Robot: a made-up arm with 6 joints. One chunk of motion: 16 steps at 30 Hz.
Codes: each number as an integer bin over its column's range. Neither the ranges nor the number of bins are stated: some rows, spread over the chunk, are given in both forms.
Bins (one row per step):
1: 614 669 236 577 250 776
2: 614 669 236 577 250 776
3: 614 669 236 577 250 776
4: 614 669 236 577 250 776
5: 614 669 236 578 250 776
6: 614 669 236 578 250 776
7: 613 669 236 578 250 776
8: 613 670 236 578 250 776
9: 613 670 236 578 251 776
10: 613 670 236 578 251 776
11: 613 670 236 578 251 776
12: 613 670 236 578 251 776
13: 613 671 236 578 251 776
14: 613 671 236 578 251 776
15: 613 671 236 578 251 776
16: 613 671 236 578 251 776
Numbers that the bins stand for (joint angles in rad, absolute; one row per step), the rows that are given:
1: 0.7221 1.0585 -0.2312 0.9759 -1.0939 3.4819
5: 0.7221 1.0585 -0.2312 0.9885 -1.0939 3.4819
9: 0.7158 1.0624 -0.2312 0.9885 -1.0895 3.4819
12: 0.7158 1.0624 -0.2312 0.9885 -1.0895 3.4819
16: 0.7158 1.0664 -0.2312 0.9885 -1.0895 3.4819
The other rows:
2: 0.7221 1.0585 -0.2312 0.9759 -1.0939 3.4819
3: 0.7221 1.0585 -0.2312 0.9759 -1.0939 3.4819
4: 0.7221 1.0585 -0.2312 0.9759 -1.0939 3.4819
6: 0.7221 1.0585 -0.2312 0.9885 -1.0939 3.4819
7: 0.7158 1.0585 -0.2312 0.9885 -1.0939 3.4819
8: 0.7158 1.0624 -0.2312 0.9885 -1.0939 3.4819
10: 0.7158 1.0624 -0.2312 0.9885 -1.0895 3.4819
11: 0.7158 1.0624 -0.2312 0.9885 -1.0895 3.4819
13: 0.7158 1.0664 -0.2312 0.9885 -1.0895 3.4819
14: 0.7158 1.0664 -0.2312 0.9885 -1.0895 3.4819
15: 0.7158 1.0664 -0.2312 0.9885 -1.0895 3.4819

